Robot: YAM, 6 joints.
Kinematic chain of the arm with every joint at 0, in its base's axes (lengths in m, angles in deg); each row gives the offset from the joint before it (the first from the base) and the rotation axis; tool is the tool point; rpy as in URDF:
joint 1: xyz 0 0 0.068 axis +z
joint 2: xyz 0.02 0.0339 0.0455 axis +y
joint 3: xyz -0.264 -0.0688 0 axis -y
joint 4: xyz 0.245 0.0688 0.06 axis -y
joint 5: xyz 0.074 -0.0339 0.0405 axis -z
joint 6: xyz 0.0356 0 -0.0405 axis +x
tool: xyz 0 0 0 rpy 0 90 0
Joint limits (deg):
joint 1: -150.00..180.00
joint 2: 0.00..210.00
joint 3: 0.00..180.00
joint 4: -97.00..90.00
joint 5: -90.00..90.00
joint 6: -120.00..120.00
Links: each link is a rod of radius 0.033 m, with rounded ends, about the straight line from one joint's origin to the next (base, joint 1, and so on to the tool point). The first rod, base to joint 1, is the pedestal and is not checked.
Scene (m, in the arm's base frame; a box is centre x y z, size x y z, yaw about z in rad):
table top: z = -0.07
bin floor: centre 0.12 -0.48 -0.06 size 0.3 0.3 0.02 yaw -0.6
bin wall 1: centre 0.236 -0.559 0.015 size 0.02 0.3 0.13 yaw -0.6
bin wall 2: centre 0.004 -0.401 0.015 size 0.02 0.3 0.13 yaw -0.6
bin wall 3: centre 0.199 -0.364 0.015 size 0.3 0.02 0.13 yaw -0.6
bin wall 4: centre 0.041 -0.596 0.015 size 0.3 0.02 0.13 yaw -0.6
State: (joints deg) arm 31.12 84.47 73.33 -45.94 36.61 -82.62
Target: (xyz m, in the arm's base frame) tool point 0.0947 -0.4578 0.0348
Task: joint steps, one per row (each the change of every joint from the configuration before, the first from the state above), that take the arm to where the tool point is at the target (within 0.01 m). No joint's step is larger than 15 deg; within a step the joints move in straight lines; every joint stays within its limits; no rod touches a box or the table.
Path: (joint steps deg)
1: -14.73 2.14 5.89 -3.96 5.30 -7.14
2: -14.73 2.15 5.88 -3.96 5.31 -7.14
3: -14.73 2.14 5.89 -3.96 5.30 -7.13
4: -14.73 2.15 5.89 -3.96 5.30 -7.14
5: -11.95 12.34 -0.61 9.10 -4.95 7.14
6: -11.96 12.35 -0.61 9.09 -4.95 7.13
7: -11.96 12.34 -0.61 9.10 -4.95 7.14
8: -11.95 12.35 -0.61 9.09 -4.95 7.14

